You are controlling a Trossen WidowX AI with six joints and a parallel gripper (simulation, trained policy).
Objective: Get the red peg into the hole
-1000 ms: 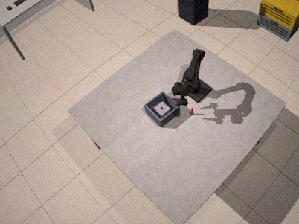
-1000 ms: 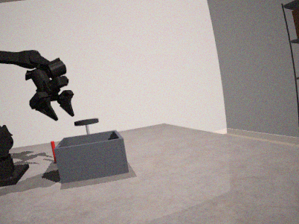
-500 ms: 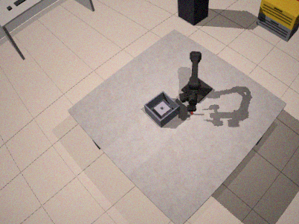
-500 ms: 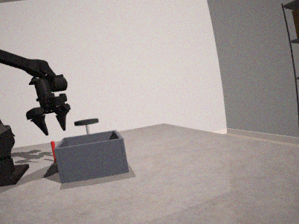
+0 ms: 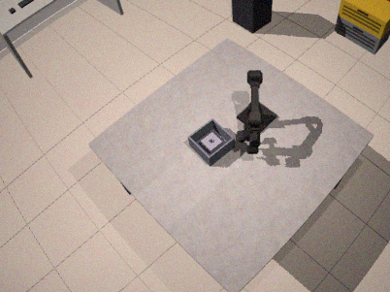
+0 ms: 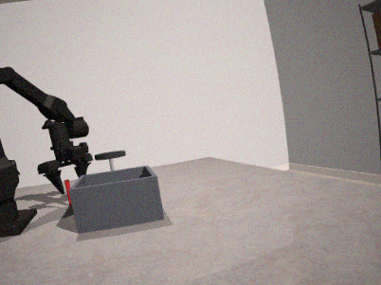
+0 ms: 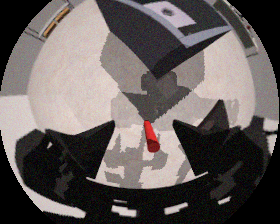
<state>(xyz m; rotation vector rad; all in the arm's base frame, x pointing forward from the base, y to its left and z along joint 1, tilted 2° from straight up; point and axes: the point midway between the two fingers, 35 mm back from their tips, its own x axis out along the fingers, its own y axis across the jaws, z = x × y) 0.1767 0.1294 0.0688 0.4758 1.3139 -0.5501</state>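
My gripper tip is now 2 cm past the red peg and 1 cm above it. From my gripper tip the other things lie so: grey box: 17 cm to the right, 13 cm ahead, 2 cm below; pale plate: 17 cm to the right, 13 cm ahead.
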